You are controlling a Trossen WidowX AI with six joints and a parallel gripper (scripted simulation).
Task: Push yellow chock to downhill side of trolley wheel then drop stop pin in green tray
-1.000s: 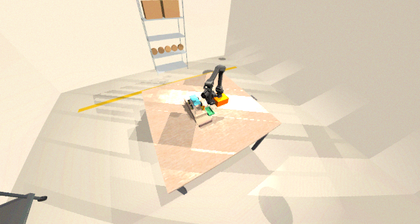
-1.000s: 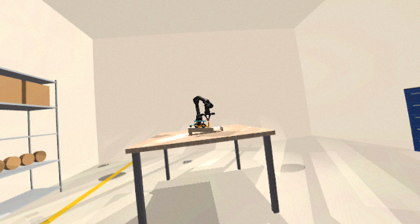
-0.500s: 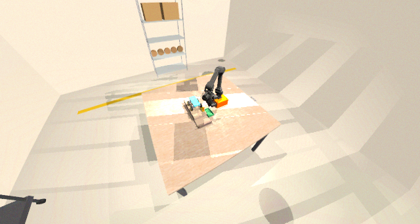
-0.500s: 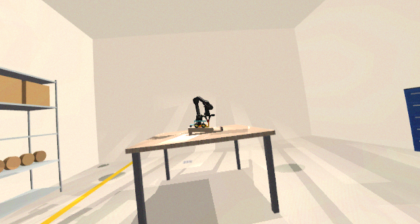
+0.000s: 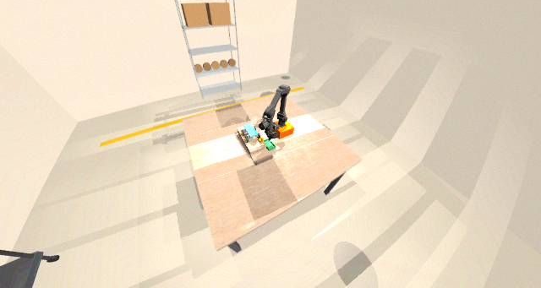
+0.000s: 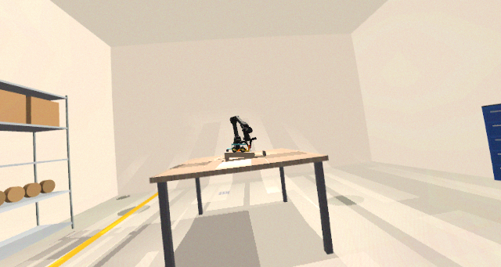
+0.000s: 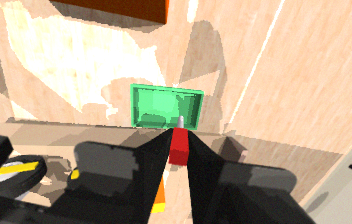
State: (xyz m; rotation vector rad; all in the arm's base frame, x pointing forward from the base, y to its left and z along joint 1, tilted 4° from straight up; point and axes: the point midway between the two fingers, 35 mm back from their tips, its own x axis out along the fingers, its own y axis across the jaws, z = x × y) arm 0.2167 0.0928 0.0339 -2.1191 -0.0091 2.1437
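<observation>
Now: gripper tip 10 mm to the left of the green tray and 100 mm above it. From my gripper tip the other things lie so: yellow chock (60 mm ahead, 50 mm to the right, 10 mm below); red-headed stop pin (right at my gripper tip); blue trolley (100 mm ahead, 140 mm to the right, 20 mm above).
</observation>
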